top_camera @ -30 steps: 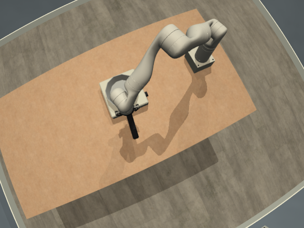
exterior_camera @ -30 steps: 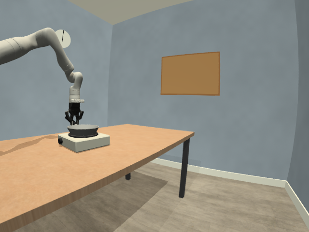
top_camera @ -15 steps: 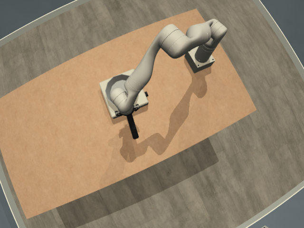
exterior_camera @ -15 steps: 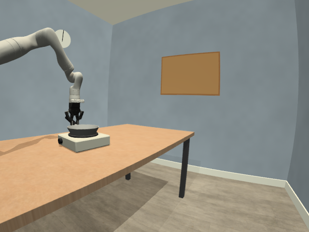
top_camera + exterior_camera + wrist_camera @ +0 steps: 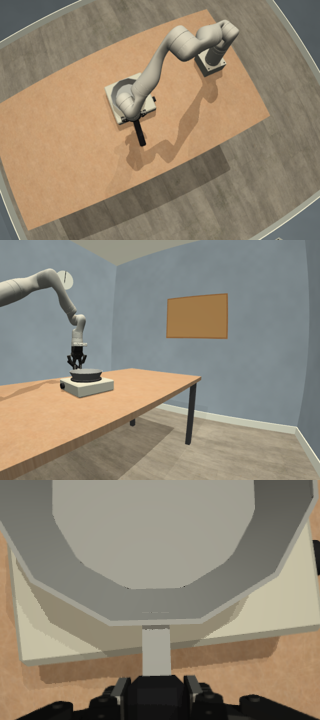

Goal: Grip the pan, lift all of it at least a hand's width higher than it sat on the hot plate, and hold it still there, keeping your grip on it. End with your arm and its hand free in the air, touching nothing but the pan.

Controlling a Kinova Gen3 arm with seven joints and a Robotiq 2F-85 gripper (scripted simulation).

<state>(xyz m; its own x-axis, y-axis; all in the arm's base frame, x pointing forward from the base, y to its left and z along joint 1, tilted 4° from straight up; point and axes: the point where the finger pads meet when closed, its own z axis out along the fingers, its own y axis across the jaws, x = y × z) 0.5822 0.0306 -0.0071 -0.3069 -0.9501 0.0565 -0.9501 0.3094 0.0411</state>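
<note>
Now: hand 7 cm to the left of the grey pan, 2 cm past it and 2 cm above it. Round my hand: hot plate: 13 cm to the right, 9 cm below, 6 cm behind.
</note>
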